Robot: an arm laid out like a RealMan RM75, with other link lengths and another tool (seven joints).
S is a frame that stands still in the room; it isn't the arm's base.
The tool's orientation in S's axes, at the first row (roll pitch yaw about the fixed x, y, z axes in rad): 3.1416, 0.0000, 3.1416
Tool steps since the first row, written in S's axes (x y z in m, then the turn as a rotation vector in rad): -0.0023, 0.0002, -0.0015, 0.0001, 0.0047, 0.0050; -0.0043, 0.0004, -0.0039, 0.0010, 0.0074, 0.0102; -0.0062, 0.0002, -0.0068, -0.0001, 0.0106, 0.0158; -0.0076, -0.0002, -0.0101, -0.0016, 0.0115, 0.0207; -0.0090, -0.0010, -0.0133, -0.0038, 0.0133, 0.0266; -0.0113, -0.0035, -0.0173, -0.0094, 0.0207, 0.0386; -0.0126, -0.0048, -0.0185, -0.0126, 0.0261, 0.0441; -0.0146, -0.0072, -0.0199, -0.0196, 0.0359, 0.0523; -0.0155, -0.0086, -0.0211, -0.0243, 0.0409, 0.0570; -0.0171, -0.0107, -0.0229, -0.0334, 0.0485, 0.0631
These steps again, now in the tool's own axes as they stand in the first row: 0.0023, 0.0002, 0.0015, -0.0001, 0.0047, -0.0050; 0.0043, 0.0004, 0.0039, -0.0010, 0.0074, -0.0102; 0.0062, 0.0002, 0.0068, 0.0001, 0.0106, -0.0158; 0.0076, -0.0002, 0.0101, 0.0016, 0.0115, -0.0207; 0.0090, -0.0010, 0.0133, 0.0038, 0.0133, -0.0266; 0.0113, -0.0035, 0.0173, 0.0094, 0.0207, -0.0386; 0.0126, -0.0048, 0.0185, 0.0126, 0.0261, -0.0441; 0.0146, -0.0072, 0.0199, 0.0196, 0.0359, -0.0523; 0.0155, -0.0086, 0.0211, 0.0243, 0.0409, -0.0570; 0.0171, -0.0107, 0.0229, 0.0334, 0.0485, -0.0631
